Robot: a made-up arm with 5 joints.
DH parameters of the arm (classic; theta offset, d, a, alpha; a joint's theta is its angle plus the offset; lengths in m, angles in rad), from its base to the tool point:
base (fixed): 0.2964 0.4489 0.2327 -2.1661
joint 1: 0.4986 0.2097 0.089 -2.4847
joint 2: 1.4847 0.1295 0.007 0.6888
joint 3: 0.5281 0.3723 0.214 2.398
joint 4: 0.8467 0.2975 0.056 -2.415
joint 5: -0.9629 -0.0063 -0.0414 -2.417
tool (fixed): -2.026 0.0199 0 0
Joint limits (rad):
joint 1: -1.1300..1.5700
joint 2: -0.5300..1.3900
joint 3: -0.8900..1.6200
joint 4: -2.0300..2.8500
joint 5: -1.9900..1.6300
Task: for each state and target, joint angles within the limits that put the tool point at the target. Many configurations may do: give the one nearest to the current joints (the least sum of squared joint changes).
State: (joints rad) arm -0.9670 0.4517 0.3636 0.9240 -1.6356
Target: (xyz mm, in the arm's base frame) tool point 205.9 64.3 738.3
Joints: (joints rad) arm -1.1300 0.7601 -0.1110 1.2829 -1.8658
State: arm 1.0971 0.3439 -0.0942 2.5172 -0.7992
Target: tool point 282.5 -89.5 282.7
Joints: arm 1.4899 0.5420 -0.3186 2.8500 -1.2232
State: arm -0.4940 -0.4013 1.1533 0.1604 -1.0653
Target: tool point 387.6 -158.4 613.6
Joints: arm -0.6315 -0.1529 0.8338 0.0370 -1.0049
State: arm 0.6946 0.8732 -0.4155 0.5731 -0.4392
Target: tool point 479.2 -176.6 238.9
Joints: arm 0.9348 -0.0204 -0.1857 0.6230 -0.7784
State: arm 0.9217 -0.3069 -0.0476 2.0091 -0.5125
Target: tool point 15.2 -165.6 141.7
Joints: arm 1.5611 -0.5300 -0.1538 2.1445 -0.5660
